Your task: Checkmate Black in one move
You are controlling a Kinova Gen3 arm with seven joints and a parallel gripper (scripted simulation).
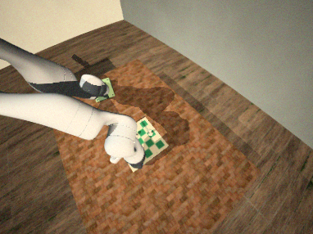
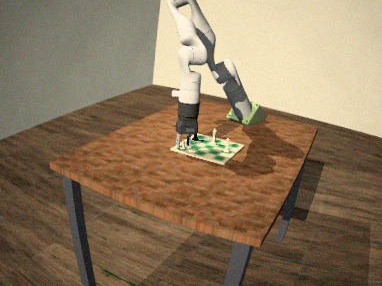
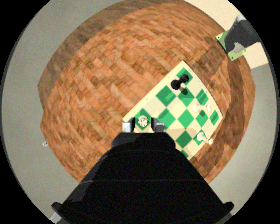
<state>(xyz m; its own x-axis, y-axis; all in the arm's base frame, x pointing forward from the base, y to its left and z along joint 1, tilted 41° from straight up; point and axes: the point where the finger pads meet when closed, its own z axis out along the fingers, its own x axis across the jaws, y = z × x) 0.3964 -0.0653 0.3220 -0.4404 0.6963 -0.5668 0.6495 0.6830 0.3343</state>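
Right now the chessboard is 6 cm behind my hand, 9 cm to the left of it and 3 cm below it. Also, from my hand: black piece 11 cm behind, 2 cm to the left.
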